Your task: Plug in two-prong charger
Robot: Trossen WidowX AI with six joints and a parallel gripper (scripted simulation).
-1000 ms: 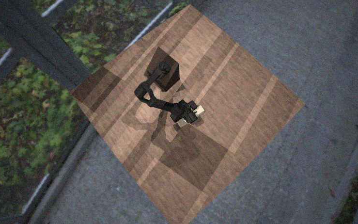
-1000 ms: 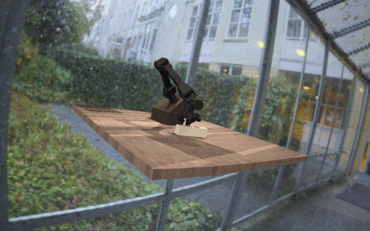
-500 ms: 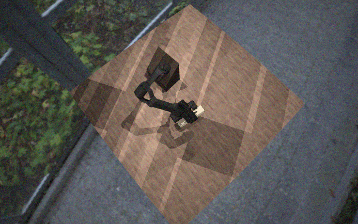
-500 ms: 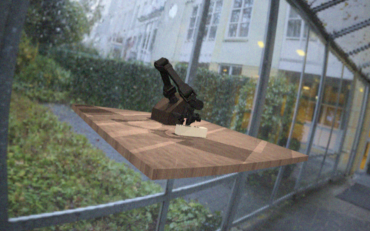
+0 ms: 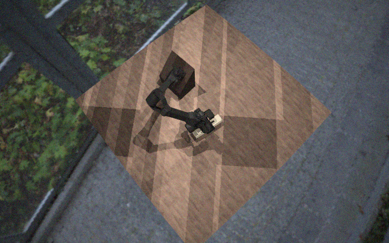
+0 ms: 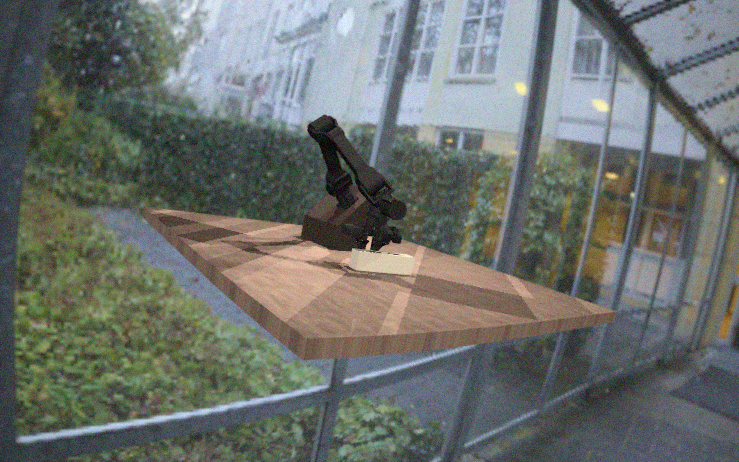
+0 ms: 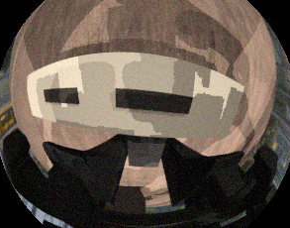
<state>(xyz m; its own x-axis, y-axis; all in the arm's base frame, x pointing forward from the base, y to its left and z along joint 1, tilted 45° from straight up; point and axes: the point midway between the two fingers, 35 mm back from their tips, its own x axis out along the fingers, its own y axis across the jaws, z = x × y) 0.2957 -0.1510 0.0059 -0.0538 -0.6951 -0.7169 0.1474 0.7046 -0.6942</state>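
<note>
The two-prong charger is 20 mm ahead of my gripper tip and 10 mm above it.
</note>
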